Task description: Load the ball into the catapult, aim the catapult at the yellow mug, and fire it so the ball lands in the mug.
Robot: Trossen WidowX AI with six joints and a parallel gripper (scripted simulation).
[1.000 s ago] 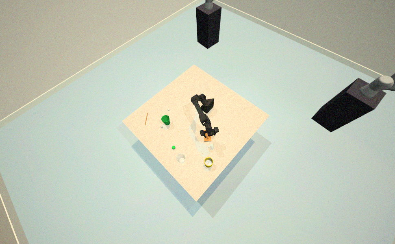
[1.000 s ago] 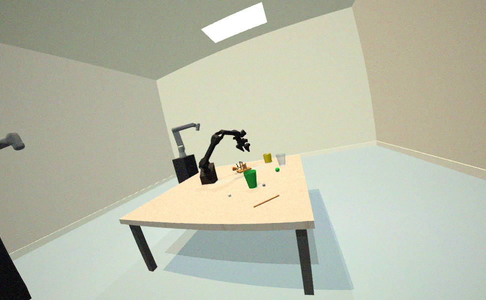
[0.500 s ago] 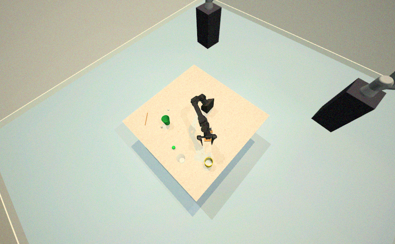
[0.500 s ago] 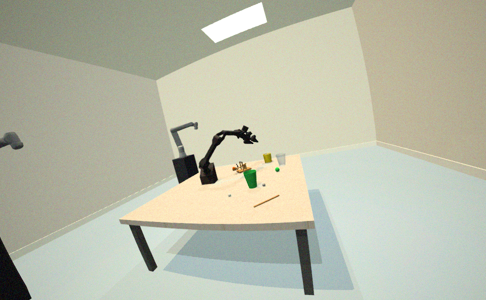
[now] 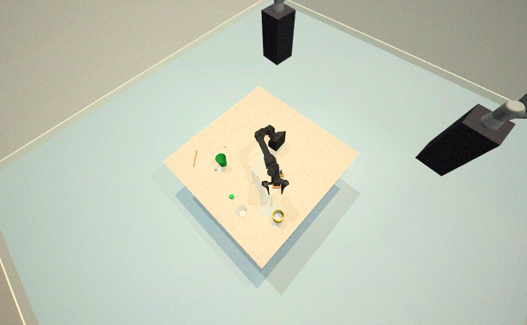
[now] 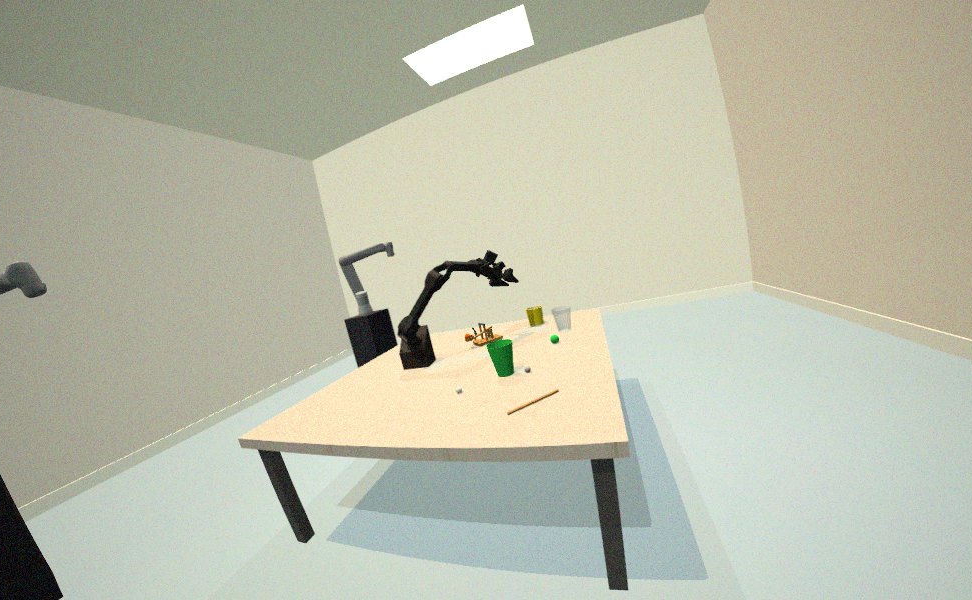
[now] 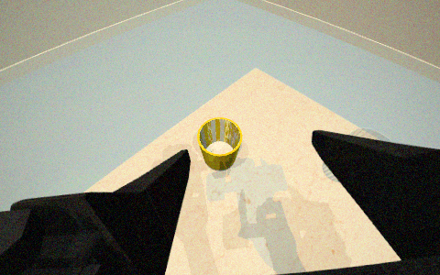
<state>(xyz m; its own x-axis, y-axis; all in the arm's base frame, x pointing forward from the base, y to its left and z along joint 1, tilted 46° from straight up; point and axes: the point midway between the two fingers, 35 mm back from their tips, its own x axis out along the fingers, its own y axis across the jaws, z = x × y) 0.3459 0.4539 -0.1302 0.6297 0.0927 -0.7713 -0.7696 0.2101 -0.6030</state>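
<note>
My gripper tip is now 220 mm past the orange ball, 230 mm to the left of it and 200 mm above it. Also, from my gripper tip: wooden catapult: 190 mm behind, 170 mm to the right, 210 mm below; then yellow mug: 60 mm ahead, 100 mm to the left, 240 mm below; then clear cup: 250 mm ahead, 120 mm to the right, 230 mm below.
</note>
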